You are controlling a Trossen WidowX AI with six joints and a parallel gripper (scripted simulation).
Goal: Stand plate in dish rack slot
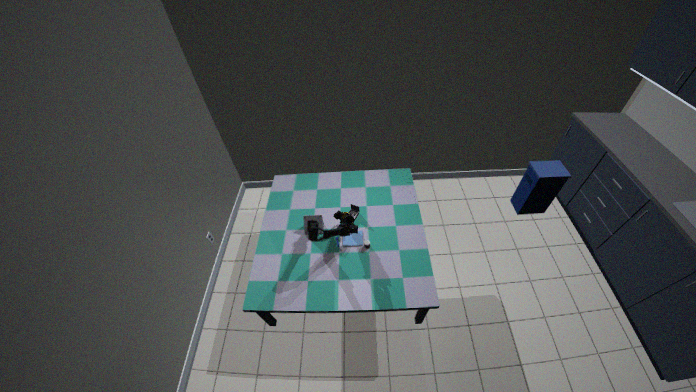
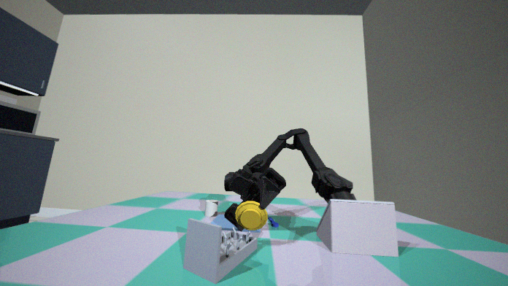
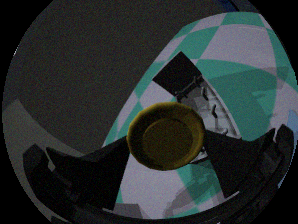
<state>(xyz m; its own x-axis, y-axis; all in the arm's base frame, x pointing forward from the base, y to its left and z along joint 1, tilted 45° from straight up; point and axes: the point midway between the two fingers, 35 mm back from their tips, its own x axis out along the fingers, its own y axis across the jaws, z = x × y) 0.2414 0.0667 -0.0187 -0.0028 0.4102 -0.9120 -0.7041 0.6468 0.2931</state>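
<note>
Right now my gripper tip is 4 cm short of the grey dish rack, 3 cm to the right of it and 4 cm above it. Round my gripper tip: yellow plate 1 cm to the right; then blue spoon 5 cm behind, 20 cm to the right, 6 cm below; then light blue mat 6 cm ahead, 17 cm to the right, 6 cm below.
</note>
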